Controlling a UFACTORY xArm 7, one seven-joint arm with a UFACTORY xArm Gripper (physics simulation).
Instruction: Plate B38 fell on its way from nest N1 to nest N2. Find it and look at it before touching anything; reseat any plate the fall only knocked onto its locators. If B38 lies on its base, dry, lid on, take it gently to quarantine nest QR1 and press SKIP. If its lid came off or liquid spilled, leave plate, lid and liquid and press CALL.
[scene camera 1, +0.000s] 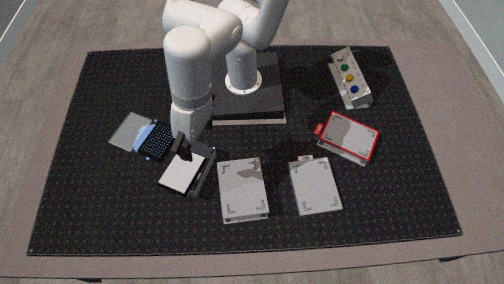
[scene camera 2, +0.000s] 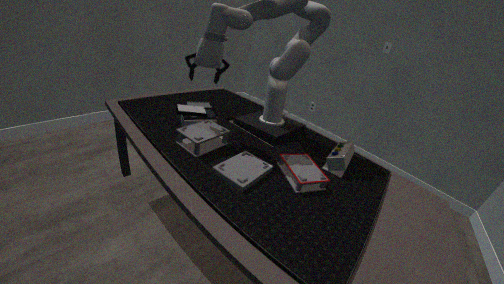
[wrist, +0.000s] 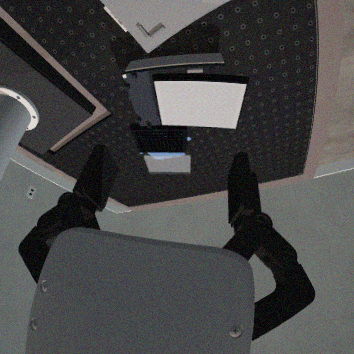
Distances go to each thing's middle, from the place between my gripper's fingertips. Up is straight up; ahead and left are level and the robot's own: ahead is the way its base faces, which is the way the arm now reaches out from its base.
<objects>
Now: hand 14 cm above the white well plate (scene camera 1: 179, 176) and 6 cm to the left of it. Also, from my hand: dark well plate with blue edge (scene camera 1: 159, 141): 20 cm below, 14 cm to the right, 14 cm behind; lid (scene camera 1: 132, 128): 24 cm to the right, 20 cm below, 18 cm behind.
</objects>
